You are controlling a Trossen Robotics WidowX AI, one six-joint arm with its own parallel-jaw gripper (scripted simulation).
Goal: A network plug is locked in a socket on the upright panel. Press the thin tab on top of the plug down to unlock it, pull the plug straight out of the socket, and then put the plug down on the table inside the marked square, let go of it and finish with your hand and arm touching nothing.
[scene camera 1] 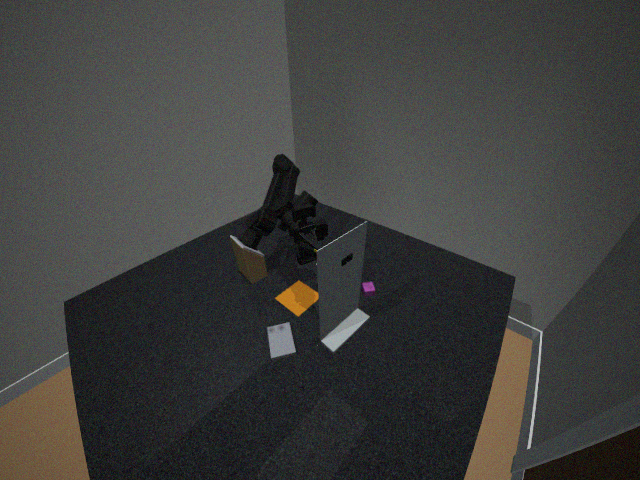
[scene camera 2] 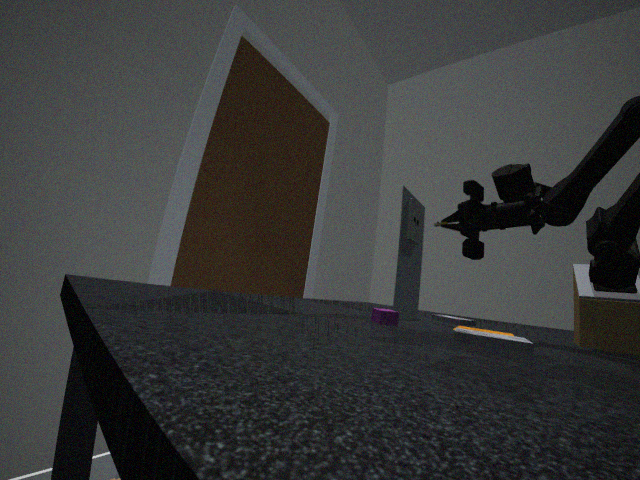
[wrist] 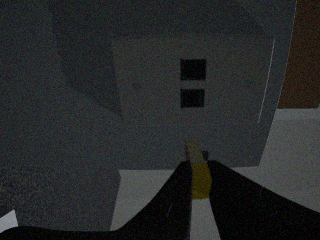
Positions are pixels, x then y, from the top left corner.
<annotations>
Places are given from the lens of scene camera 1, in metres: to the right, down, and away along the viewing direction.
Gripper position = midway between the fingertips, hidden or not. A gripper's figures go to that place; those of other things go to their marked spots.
my gripper (scene camera 1: 319, 251): 0.00, 0.03, 0.60
grey panel (scene camera 1: 340, 263): 0.05, 0.06, 0.55
orange marked square (scene camera 1: 297, 298): -0.08, 0.21, 0.81
The marked spots on the grey panel and the orange marked square are 0.32 m apart.
</annotations>
